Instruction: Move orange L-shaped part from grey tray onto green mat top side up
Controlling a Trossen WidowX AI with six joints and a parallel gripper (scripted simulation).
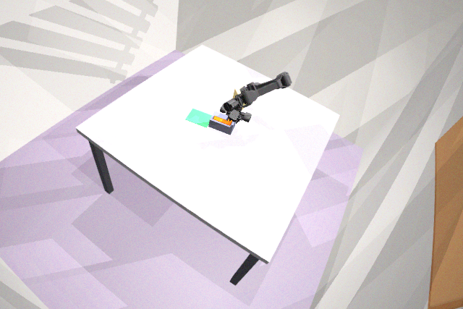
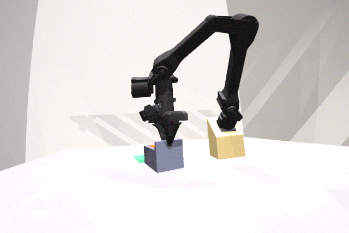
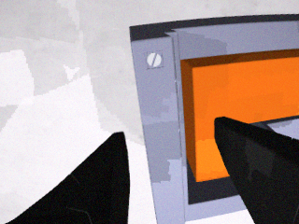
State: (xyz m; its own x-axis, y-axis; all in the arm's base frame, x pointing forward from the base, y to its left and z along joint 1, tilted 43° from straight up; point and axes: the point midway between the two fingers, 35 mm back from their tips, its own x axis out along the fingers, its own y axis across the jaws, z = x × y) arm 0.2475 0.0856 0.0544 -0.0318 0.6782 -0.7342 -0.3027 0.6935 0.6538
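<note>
My gripper tip is now 1 cm short of the orange L-shaped part, 5 cm to the left of it and 2 cm above it. From my gripper tip the other things lie so: green mat (6 cm ahead, 21 cm to the right, 9 cm below).
</note>
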